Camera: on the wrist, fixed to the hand. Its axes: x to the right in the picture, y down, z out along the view.
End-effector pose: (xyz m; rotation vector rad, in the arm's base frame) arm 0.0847 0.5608 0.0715 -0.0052 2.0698 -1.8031
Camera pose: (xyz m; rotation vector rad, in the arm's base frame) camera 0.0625 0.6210 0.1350 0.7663 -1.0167 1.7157
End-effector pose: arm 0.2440 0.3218 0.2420 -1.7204 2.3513 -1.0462
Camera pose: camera 0.2667 0.3586 0.3212 2.1424 -0.1874 1.3774
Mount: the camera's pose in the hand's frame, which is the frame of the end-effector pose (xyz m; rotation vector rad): -0.0133 -0.0558 -0.0697 0.4262 0.5350 -1.5352
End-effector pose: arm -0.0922 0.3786 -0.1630 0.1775 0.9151 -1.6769
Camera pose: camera -0.1607 0.4358 -0.1769 -0.1750 -0.8701 2.5678
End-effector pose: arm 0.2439 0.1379 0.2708 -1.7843 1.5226 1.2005
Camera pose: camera 0.3181 0.1013 0.3068 -2.1559 0.1723 -0.3383
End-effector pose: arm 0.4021 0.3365 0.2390 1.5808 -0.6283 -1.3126
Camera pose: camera 0.4538 0.3945 0.1930 -2.4230 -0.8237 1.4132
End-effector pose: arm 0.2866 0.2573 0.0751 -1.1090 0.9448 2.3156
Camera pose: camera 0.3646 0.2447 0.0315 -1.4597 0.3572 0.5762
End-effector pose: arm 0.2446 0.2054 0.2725 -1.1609 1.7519 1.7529
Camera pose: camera 0.3142 0.1499 0.2574 -1.9782 0.7329 0.1575
